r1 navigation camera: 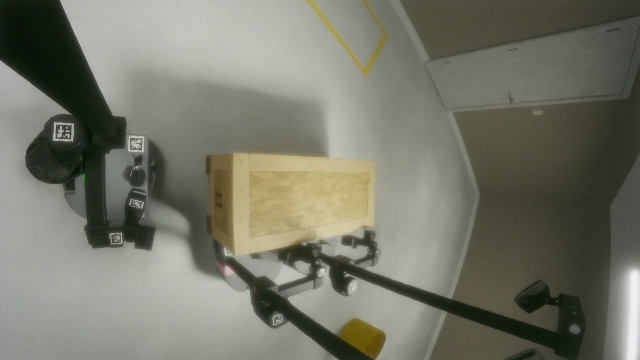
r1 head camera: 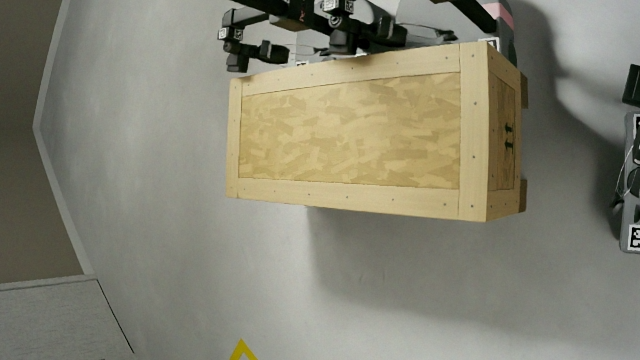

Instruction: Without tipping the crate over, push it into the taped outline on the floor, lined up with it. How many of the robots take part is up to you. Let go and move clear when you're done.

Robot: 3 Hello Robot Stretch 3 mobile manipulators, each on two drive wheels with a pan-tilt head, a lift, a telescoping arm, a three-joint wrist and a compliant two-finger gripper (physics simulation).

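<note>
The wooden crate stands upright on its runners. The yellow taped outline is apart from it; one corner shows in the head view. My r1 gripper is folded over my own base, apart from the crate; its opening is unclear. Two other robots stand close together along one long side of the crate, their grippers low beside it. The nearer one's gripper and the farther one's gripper are partly hidden by crate and arms; their opening, contact and which is r2 or r3 are unclear.
A yellow cylinder is near the two robots' masts. A pale door is set in the wall beyond the outline. The skirting runs along the far floor edge. My base faces the crate's marked end across a stretch of floor.
</note>
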